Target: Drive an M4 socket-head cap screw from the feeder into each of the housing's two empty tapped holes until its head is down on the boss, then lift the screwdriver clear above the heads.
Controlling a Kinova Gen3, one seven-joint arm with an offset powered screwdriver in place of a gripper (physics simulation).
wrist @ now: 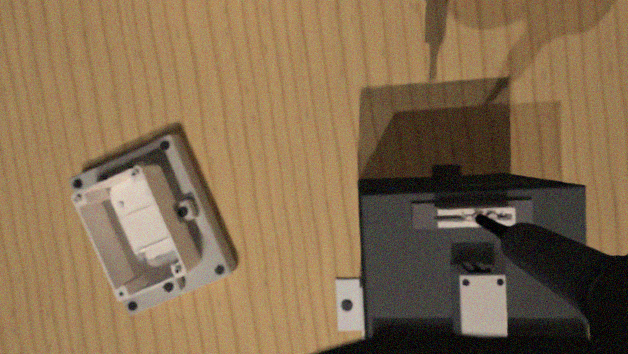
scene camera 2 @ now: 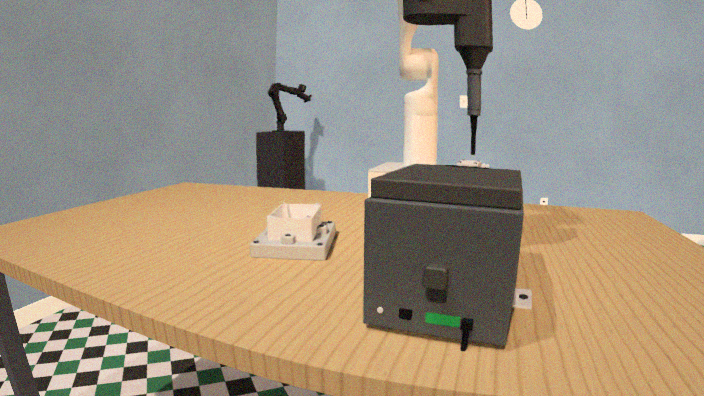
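Observation:
My screwdriver (scene camera 2: pixel 473 153) (wrist: pixel 480 219) points down with its thin black bit above the dark screw feeder (scene camera 2: pixel 440 240) (wrist: pixel 400 245). No screw shows on the bit's tip, and a gap shows below it in the scene view. In the wrist view the tip overlaps the feeder's bright pick-up rail (wrist: pixel 445 223), where small screw shapes (wrist: pixel 504 215) show beside it. The white open-topped housing (scene camera 2: pixel 292 227) (wrist: pixel 142 210) sits in the grey fixture (scene camera 2: pixel 287 251) (wrist: pixel 192 279), left of the feeder. Its corner bosses show in the wrist view, but how each hole is filled is too small to tell.
A light tab (scene camera 2: pixel 523 298) (wrist: pixel 347 290) with a dark hole sticks out beside the feeder's foot. A light bracket (wrist: pixel 483 307) stands on the feeder's near side in the wrist view. A black cable (scene camera 2: pixel 465 337) hangs from the feeder. A small dark arm (scene camera 2: pixel 280 107) stands on a black pedestal (scene camera 2: pixel 280 160) behind the table.

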